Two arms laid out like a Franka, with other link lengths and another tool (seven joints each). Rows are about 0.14 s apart.
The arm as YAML. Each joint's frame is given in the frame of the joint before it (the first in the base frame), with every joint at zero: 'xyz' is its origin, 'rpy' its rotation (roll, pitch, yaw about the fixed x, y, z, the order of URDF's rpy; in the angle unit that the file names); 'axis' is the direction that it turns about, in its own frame. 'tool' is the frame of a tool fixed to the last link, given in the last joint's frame.
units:
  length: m
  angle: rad
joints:
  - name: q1
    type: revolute
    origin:
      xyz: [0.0, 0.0, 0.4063]
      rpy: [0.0, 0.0, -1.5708]
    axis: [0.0, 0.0, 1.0]
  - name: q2
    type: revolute
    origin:
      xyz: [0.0, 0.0, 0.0]
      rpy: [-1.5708, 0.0, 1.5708]
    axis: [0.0, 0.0, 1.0]
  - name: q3
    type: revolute
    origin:
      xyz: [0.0, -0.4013, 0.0]
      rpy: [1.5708, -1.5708, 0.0]
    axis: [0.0, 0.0, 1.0]
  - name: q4
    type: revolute
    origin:
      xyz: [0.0, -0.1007, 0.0]
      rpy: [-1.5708, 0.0, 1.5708]
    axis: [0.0, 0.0, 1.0]
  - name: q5
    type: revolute
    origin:
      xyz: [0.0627, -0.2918, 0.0]
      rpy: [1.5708, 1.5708, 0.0]
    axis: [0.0, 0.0, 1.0]
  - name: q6
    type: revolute
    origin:
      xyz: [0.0, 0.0, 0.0]
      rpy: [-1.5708, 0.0, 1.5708]
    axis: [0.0, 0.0, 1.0]
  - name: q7
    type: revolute
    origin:
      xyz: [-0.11, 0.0, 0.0]
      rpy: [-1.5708, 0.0, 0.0]
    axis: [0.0, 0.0, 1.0]
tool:
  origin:
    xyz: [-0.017, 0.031, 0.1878]
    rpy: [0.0, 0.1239, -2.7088]
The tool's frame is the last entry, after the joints.
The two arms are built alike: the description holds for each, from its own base.
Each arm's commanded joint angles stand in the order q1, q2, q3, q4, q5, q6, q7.
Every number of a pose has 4 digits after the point.
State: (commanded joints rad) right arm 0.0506 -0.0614 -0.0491 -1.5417 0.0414 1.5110 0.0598; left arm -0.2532 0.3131 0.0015 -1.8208 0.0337 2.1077 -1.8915
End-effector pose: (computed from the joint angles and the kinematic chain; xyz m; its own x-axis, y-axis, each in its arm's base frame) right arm 0.4952 0.0378 0.7196 0.8727 -0.4708 0.1295 -0.4680 -0.8821 -0.0535; left arm 0.5547 -0.1319 0.4649 0.3719 0.9162 0.1491 0.9279 -0.3718 -0.0295
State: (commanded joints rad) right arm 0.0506 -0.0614 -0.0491 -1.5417 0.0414 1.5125 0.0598; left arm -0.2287 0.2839 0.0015 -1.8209 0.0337 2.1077 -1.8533
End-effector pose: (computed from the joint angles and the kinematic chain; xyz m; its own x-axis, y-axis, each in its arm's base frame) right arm 0.4955 0.0378 0.7198 0.8724 -0.4709 0.1308 -0.4680 -0.8821 -0.0542; left arm 0.5564 -0.1166 0.4815 0.3803 0.9122 0.1528 0.9231 -0.3845 -0.0018
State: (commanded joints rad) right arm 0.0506 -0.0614 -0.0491 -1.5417 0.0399 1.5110 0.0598; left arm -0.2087 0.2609 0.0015 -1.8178 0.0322 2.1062 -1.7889
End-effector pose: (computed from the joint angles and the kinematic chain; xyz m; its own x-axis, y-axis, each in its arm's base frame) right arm 0.4952 0.0375 0.7195 0.8726 -0.4708 0.1302 -0.4681 -0.8821 -0.0522; left arm 0.5583 -0.1033 0.4956 0.4163 0.8956 0.1569 0.9053 -0.4243 0.0206
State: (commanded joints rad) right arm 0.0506 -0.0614 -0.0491 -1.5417 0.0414 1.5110 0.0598; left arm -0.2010 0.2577 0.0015 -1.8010 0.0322 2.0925 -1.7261
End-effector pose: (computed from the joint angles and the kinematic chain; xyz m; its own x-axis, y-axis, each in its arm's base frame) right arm 0.4952 0.0378 0.7196 0.8727 -0.4708 0.1295 -0.4680 -0.8821 -0.0535; left arm 0.5619 -0.0973 0.5026 0.4638 0.8714 0.1601 0.8806 -0.4732 0.0244
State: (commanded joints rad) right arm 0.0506 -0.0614 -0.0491 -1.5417 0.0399 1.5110 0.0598; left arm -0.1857 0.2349 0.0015 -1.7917 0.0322 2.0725 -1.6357
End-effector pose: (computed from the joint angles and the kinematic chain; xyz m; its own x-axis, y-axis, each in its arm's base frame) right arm 0.4952 0.0375 0.7195 0.8726 -0.4708 0.1302 -0.4681 -0.8821 -0.0522; left arm 0.5616 -0.0853 0.5175 0.5256 0.8342 0.1668 0.8427 -0.5374 0.0321
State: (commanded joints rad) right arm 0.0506 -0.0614 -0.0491 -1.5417 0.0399 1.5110 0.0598; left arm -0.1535 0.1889 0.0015 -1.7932 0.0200 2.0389 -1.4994
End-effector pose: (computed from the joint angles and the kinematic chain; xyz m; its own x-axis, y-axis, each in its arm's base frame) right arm 0.4952 0.0375 0.7195 0.8726 -0.4708 0.1302 -0.4681 -0.8821 -0.0522; left arm 0.5546 -0.0630 0.5398 0.6036 0.7797 0.1667 0.7859 -0.6170 0.0406
